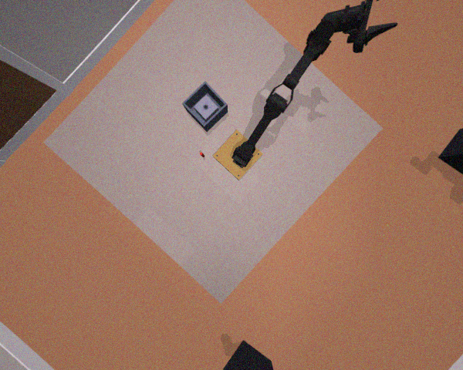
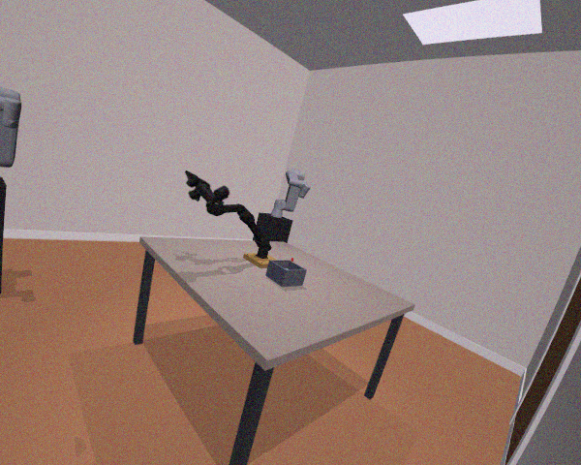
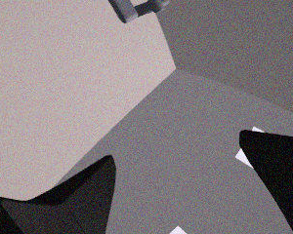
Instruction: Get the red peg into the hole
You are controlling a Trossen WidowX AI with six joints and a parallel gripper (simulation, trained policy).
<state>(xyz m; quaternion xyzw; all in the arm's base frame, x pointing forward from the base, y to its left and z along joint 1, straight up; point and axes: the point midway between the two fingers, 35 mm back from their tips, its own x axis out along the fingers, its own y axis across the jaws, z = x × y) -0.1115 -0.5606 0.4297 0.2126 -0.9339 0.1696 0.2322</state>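
Now: gripper tip 32 cm short of the red peg, 67 cm to the right of it and 44 cm above it. Also, from my gripper tip: box 44 cm ahead, 46 cm to the left, 45 cm below.
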